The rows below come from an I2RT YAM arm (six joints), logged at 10 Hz.
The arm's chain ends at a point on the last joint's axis. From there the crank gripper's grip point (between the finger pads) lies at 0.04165 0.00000 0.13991 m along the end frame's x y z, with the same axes.
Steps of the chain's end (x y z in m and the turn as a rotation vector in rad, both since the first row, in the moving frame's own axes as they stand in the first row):
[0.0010 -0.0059 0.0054 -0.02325 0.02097 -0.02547]
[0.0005 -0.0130 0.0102 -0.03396 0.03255 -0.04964]
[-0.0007 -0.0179 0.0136 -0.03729 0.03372 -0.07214]
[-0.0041 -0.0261 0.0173 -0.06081 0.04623 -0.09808]
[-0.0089 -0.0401 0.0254 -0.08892 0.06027 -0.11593]
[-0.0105 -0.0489 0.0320 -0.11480 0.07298 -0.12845]
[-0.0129 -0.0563 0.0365 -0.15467 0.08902 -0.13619]
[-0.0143 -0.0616 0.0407 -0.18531 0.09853 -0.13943]
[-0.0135 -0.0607 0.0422 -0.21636 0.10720 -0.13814]
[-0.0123 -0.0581 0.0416 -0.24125 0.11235 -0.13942]
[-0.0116 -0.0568 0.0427 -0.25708 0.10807 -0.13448]
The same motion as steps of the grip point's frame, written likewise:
[0.0040 -0.0038 0.0045 -0.02325 0.02097 -0.02547]
[0.0051 -0.0105 0.0087 -0.03396 0.03255 -0.04964]
[0.0041 -0.0159 0.0121 -0.03729 0.03372 -0.07214]
[0.0025 -0.0221 0.0151 -0.06081 0.04623 -0.09808]
[-0.0001 -0.0331 0.0223 -0.08892 0.06027 -0.11593]
[0.0002 -0.0391 0.0280 -0.11480 0.07298 -0.12845]
[0.0004 -0.0416 0.0310 -0.15467 0.08902 -0.13619]
[0.0005 -0.0430 0.0341 -0.18531 0.09853 -0.13943]
[0.0028 -0.0380 0.0344 -0.21636 0.10720 -0.13814]
[0.0049 -0.0322 0.0328 -0.24125 0.11235 -0.13942]
[0.0051 -0.0285 0.0336 -0.25708 0.10807 -0.13448]

